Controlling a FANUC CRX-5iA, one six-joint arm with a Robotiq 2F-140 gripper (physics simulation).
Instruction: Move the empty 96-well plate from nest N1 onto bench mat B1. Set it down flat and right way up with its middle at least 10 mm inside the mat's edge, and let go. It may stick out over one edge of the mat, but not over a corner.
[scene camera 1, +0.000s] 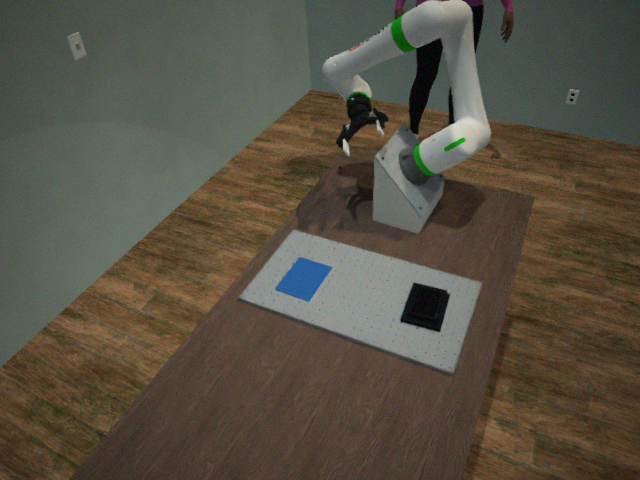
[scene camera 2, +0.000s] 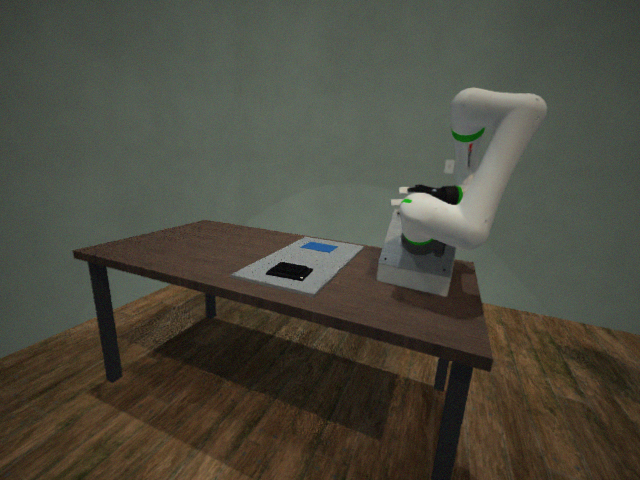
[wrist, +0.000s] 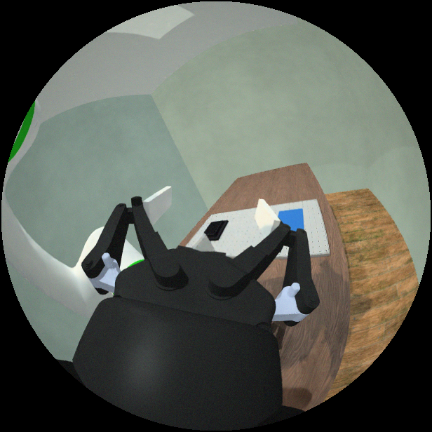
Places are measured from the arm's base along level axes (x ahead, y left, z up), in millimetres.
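Pixels of known places: gripper, fingertip midpoint: (scene camera 1: 363, 143) (scene camera 2: 394, 196); arm's base, link origin: (scene camera 1: 412, 166) (scene camera 2: 420, 239).
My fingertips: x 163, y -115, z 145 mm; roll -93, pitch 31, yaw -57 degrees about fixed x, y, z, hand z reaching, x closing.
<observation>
Ahead of a thing's pixels: the offset from my fingertips to its top centre. "spot": to the spot under its first point. Level surfaces: height alone.
The 96-well plate @(286 mm ahead, 400 mm left, 291 mm down) (scene camera 1: 427, 303) looks black and seems to lie flat on the black nest N1 @(spot: 368 mm ahead, 377 mm left, 306 mm down) (scene camera 1: 407, 319); the two are hard to tell apart. This dark stack also shows in scene camera 2 (scene camera 2: 290, 269) and in the wrist view (wrist: 216, 229). Its wells are too small to make out. Bench mat B1 @(315 mm down) (scene camera 1: 303, 279) (scene camera 2: 319, 247) (wrist: 292, 219) is a flat blue rectangle. No plate lies on it. My gripper (scene camera 1: 363, 138) (scene camera 2: 400, 196) (wrist: 213, 201) is wide open and empty, high up near the robot's base, away from plate and mat.
Nest and mat sit near opposite ends of a pale perforated board (scene camera 1: 361, 289) (scene camera 2: 279, 263) (wrist: 245, 234) on the brown table @(330 mm down) (scene camera 1: 289, 387) (scene camera 2: 186, 248). The robot's grey angled pedestal (scene camera 1: 392, 206) (scene camera 2: 413, 276) stands behind the board. A person (scene camera 1: 426, 77) stands behind the robot.
</observation>
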